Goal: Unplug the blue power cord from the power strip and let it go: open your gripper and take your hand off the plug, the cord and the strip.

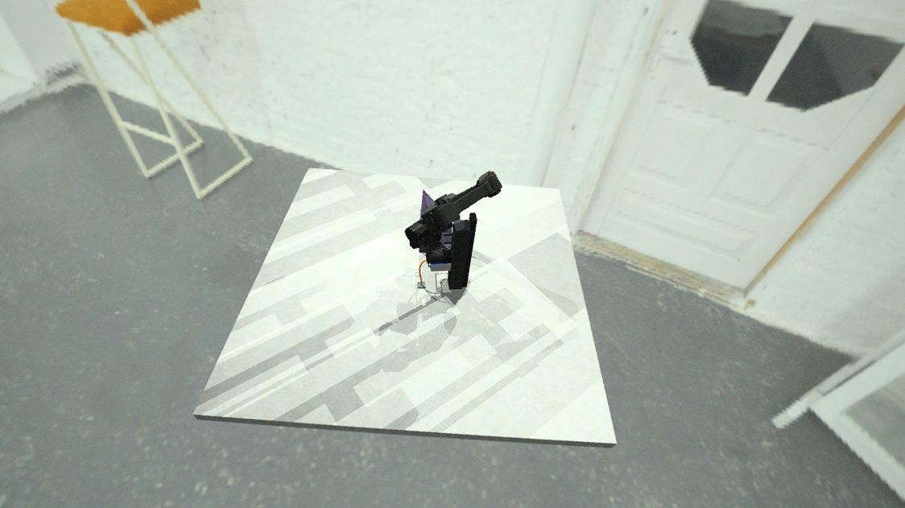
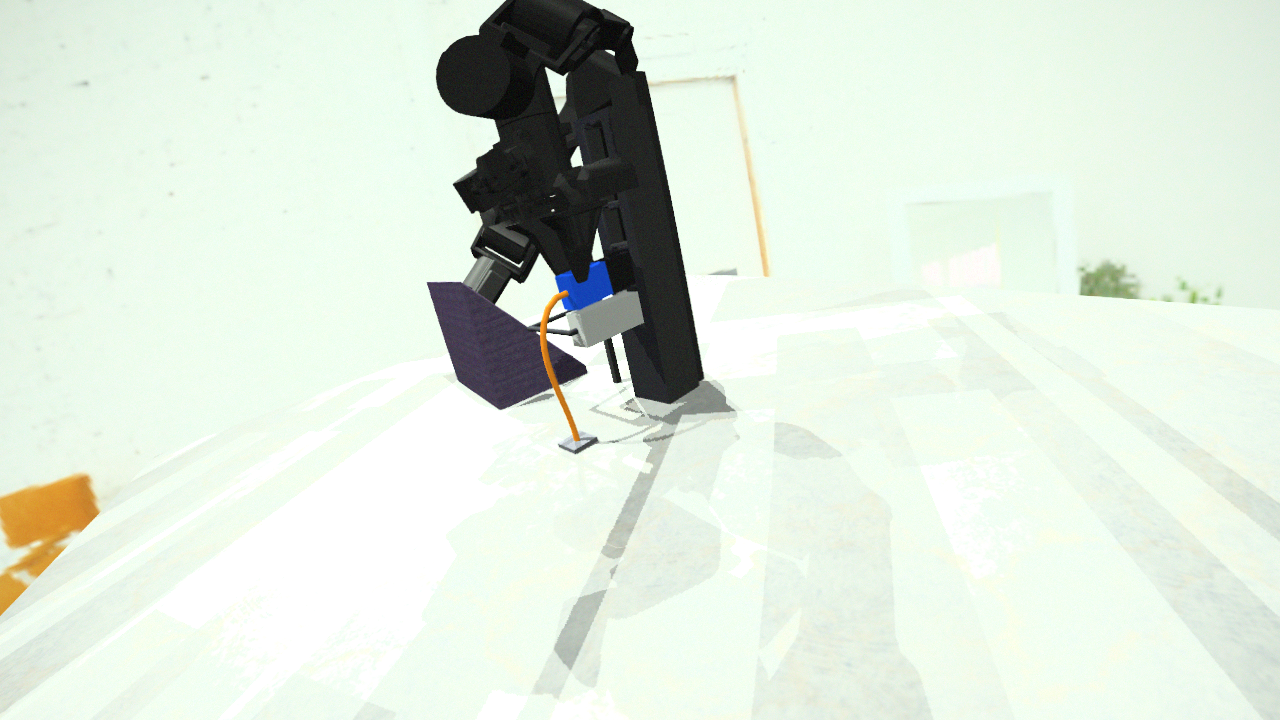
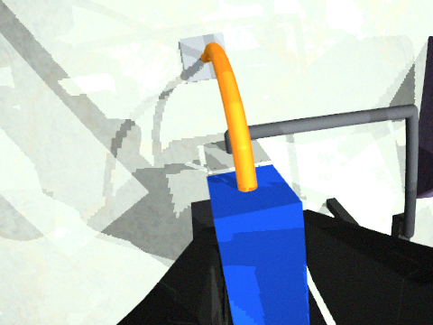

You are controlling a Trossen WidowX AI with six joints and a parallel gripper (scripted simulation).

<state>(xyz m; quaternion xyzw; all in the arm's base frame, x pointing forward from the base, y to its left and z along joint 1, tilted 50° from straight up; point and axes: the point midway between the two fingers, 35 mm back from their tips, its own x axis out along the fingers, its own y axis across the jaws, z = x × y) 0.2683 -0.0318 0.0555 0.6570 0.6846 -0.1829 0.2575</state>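
Now: the blue plug 10 mm behind my gripper tip and 30 mm to the left of it. From my gripper tip the other things lie so: power strip (10 mm behind, 100 mm to the left); small grey plate (40 mm to the right, 150 mm below).
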